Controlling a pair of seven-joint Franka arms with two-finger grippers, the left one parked.
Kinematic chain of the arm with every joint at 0, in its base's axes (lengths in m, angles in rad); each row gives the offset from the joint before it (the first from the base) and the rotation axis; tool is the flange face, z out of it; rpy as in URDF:
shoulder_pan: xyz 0 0 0.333 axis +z
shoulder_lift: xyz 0 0 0 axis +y
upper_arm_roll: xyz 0 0 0.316 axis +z
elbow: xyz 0.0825 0 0 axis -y
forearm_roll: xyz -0.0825 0 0.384 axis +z
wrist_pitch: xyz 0 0 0 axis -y
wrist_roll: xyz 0.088 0 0 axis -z
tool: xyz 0 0 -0.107 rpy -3.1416 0 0
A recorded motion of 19 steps. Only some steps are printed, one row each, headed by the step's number.
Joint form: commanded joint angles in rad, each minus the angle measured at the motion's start. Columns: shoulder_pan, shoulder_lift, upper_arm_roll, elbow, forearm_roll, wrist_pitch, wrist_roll.
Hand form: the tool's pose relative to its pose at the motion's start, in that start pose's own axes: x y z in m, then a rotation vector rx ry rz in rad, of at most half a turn. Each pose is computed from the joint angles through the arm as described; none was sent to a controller.
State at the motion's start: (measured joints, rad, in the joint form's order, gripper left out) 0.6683 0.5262 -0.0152 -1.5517 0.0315 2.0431 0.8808
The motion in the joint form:
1: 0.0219 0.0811 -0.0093 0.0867 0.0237 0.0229 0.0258
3: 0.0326 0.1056 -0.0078 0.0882 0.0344 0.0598 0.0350
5: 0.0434 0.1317 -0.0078 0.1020 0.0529 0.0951 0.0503
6: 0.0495 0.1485 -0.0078 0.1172 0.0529 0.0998 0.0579
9: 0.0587 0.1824 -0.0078 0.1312 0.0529 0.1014 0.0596
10: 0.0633 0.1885 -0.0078 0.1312 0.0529 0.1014 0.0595
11: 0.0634 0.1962 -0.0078 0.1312 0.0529 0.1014 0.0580
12: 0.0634 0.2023 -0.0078 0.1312 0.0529 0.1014 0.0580
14: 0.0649 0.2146 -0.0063 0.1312 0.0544 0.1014 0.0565
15: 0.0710 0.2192 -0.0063 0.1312 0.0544 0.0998 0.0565
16: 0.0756 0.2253 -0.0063 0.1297 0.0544 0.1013 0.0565
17: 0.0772 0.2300 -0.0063 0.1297 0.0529 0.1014 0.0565
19: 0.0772 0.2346 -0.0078 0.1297 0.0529 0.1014 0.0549
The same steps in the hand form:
1: 0.0050 -0.0244 0.0142 0.0311 0.0065 0.0218
3: 0.0009 -0.0330 0.0278 0.0473 0.0077 0.0252
5: -0.0017 -0.0431 0.0369 0.0743 0.0093 0.0397
6: -0.0031 -0.0486 0.0416 0.0764 0.0110 0.0412
9: -0.0068 -0.0544 0.0597 0.0607 0.0009 0.0343
10: -0.0095 -0.0561 0.0642 0.0554 -0.0025 0.0298
11: -0.0096 -0.0558 0.0698 0.0490 -0.0067 0.0285
12: -0.0097 -0.0556 0.0743 0.0439 -0.0101 0.0288
14: -0.0115 -0.0561 0.0833 0.0348 -0.0187 0.0259
15: -0.0153 -0.0583 0.0868 0.0294 -0.0222 0.0200
16: -0.0183 -0.0596 0.0919 0.0241 -0.0255 0.0158
17: -0.0193 -0.0600 0.0953 0.0194 -0.0269 0.0135
19: -0.0186 -0.0592 0.0986 0.0151 -0.0286 0.0132

